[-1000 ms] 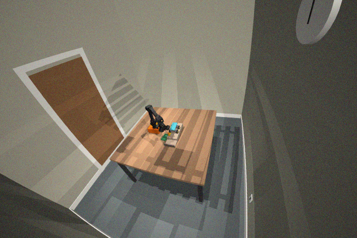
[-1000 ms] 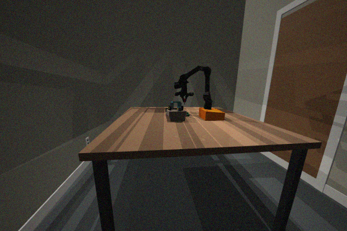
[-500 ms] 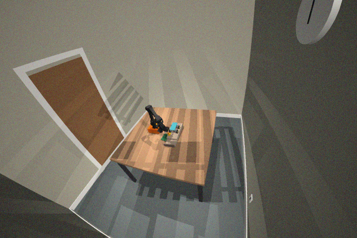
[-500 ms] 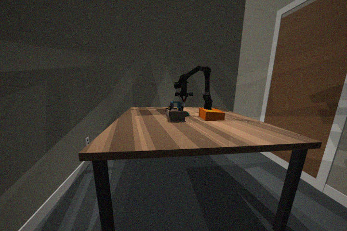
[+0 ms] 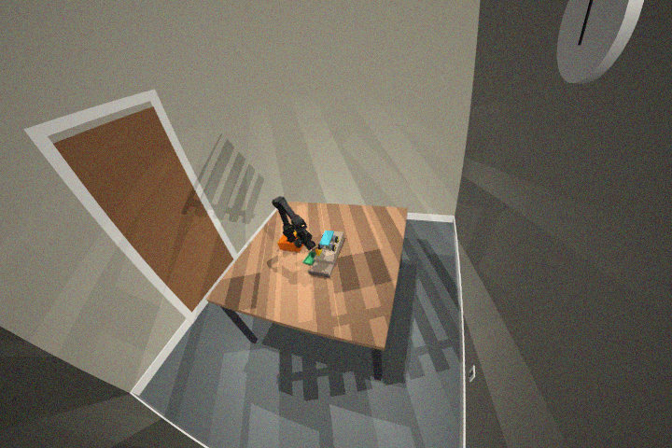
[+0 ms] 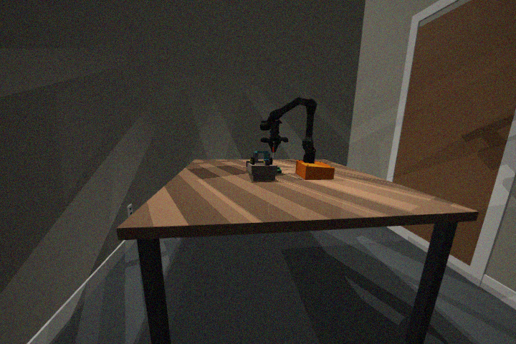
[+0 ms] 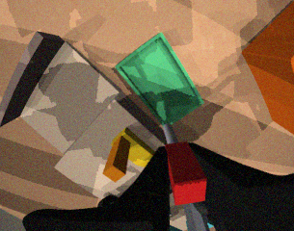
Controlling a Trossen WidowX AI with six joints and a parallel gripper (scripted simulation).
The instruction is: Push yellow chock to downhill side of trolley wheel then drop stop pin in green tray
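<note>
My gripper tip is right at the red-headed stop pin. The rest, counted from my gripper tip: trolley 80 mm ahead, 120 mm to the left, 30 mm below; yellow chock 50 mm ahead, 30 mm to the left, 50 mm below; green tray 20 mm behind, 140 mm below.
</note>
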